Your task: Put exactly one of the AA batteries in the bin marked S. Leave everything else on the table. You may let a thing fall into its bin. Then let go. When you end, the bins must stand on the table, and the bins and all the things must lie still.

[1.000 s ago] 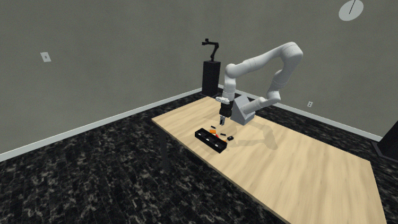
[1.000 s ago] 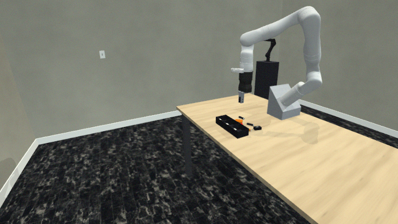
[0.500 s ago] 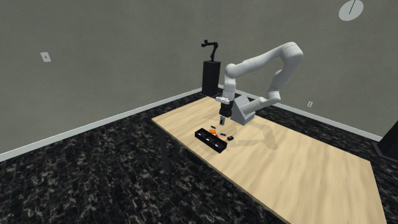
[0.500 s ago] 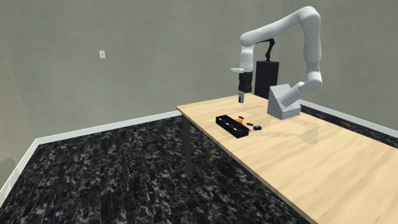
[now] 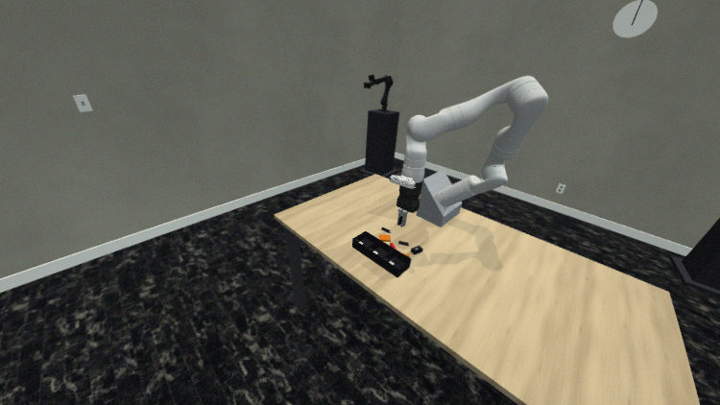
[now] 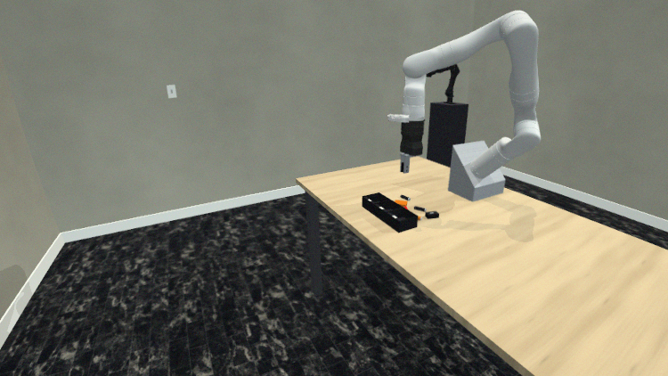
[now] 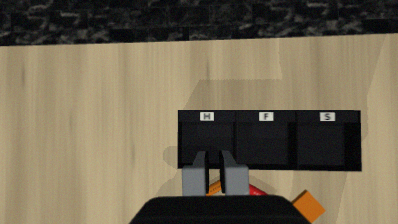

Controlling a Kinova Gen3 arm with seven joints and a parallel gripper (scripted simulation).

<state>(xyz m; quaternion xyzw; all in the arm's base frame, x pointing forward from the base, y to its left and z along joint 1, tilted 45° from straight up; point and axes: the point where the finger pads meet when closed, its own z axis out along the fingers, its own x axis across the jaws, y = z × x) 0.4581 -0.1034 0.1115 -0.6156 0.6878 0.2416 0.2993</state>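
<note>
Right now my hand is 21 cm above the short dark stick, 14 cm past it and 4 cm to the left of it. From my hand the other things lie so: red AA battery: 21 cm below, 9 cm behind, 6 cm to the right; orange AA battery: 21 cm below, 7 cm behind; black bin marked S: 20 cm below, 8 cm to the right.
</note>
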